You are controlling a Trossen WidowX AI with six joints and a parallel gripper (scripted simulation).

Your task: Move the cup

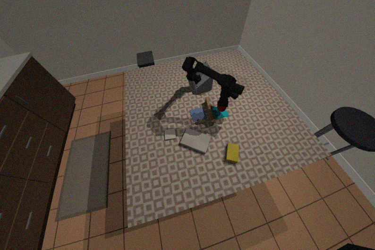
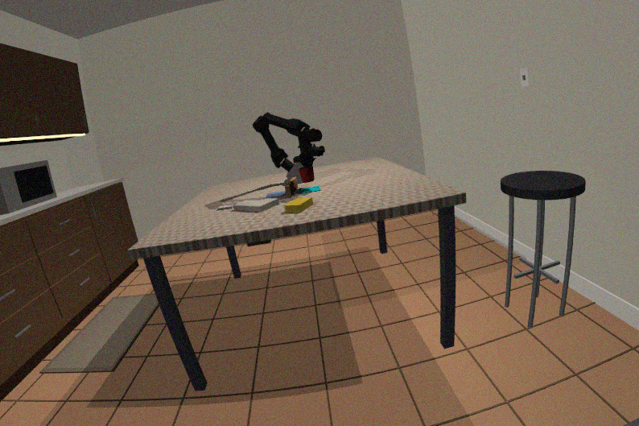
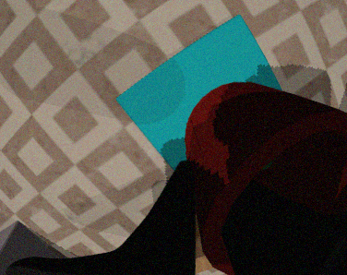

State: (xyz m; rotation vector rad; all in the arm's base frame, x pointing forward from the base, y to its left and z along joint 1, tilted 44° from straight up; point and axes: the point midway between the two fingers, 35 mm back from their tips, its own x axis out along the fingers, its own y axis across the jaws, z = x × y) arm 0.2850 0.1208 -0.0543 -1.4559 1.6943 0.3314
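Now: gripper tip 9 cm above the cyan pad, 2 cm to the left of it and 2 cm short of it. Also, from my gripper tip: cup (3 cm ahead, 2 cm to the right); wooden board (10 cm to the right, 6 cm below, 2 cm ahead); dark blue pad (19 cm to the right, 9 cm below, 1 cm ahead).
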